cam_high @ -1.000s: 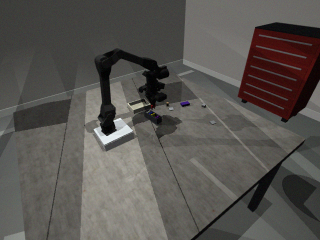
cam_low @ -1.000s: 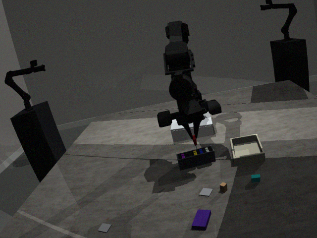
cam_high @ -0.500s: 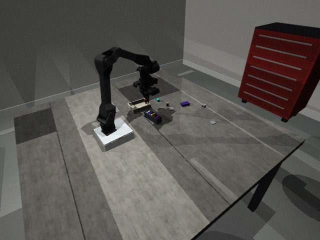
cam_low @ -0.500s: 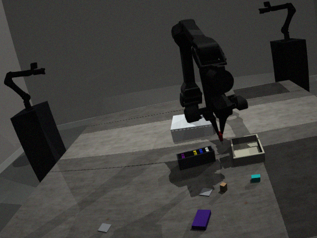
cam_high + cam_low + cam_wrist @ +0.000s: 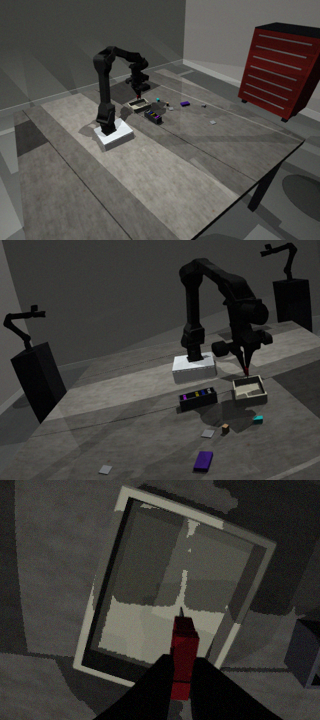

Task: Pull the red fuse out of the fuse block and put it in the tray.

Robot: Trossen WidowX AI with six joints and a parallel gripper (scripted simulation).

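Now: the cream tray 9 cm below my gripper tip and 1 cm to the left of it. Round my gripper tip: blue fuse 14 cm to the right, 7 cm below, 3 cm behind; then white fuse 12 cm to the right, 7 cm below, 3 cm behind; then red fuse 1 cm below.
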